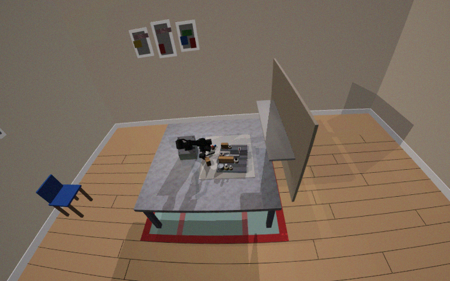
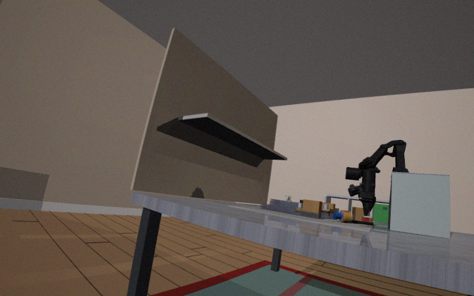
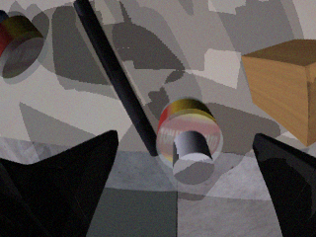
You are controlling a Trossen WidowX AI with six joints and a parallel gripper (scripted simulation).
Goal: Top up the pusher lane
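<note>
Now: gripper tip 5 cm to the right of the thin black rod, 3 cm short of it and 3 cm above it. The rest, counted from my gripper tip: brown box 7 cm to the right, 5 cm ahead; shelf 68 cm ahead, 33 cm above, 13 cm to the left.
</note>
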